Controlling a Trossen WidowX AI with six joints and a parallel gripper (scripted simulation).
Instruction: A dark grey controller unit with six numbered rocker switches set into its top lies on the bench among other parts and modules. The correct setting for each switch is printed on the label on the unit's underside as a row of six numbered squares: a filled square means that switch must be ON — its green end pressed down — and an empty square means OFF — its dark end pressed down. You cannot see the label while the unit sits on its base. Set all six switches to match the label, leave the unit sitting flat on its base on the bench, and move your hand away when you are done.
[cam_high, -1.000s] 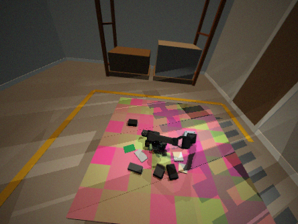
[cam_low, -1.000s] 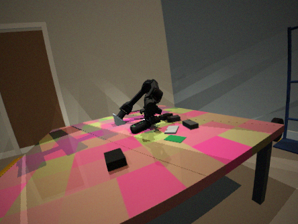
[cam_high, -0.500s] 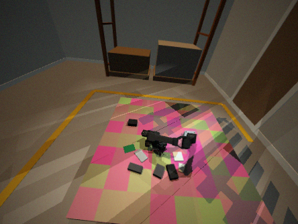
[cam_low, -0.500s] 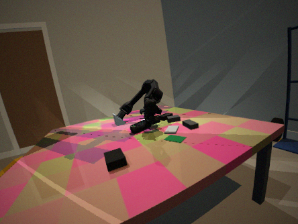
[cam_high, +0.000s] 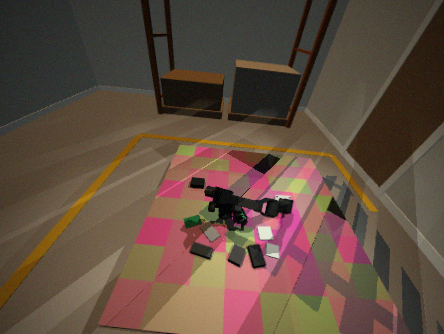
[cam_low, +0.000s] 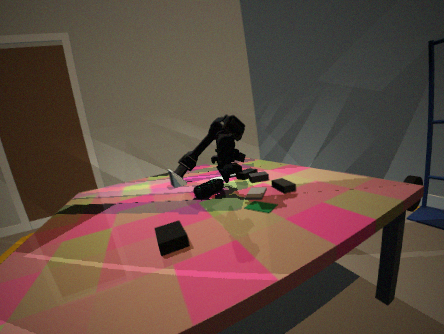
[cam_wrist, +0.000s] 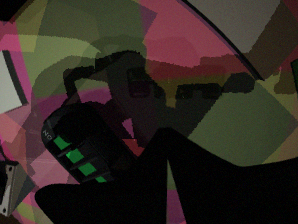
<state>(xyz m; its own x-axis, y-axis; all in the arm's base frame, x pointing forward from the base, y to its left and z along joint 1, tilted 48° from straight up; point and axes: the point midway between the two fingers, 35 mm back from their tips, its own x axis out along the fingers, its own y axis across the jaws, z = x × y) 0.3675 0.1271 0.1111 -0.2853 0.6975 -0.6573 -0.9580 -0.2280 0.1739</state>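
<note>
Right now my gripper tip is 90 mm to the right of the grey plate, 80 mm short of it and 50 mm above it. From my gripper tip the other things lie so: white block: 250 mm behind, 50 mm below, 40 mm to the left; black box: 260 mm to the right, 240 mm ahead, 40 mm below; green card: 190 mm ahead, 50 mm below, 40 mm to the left.
</note>
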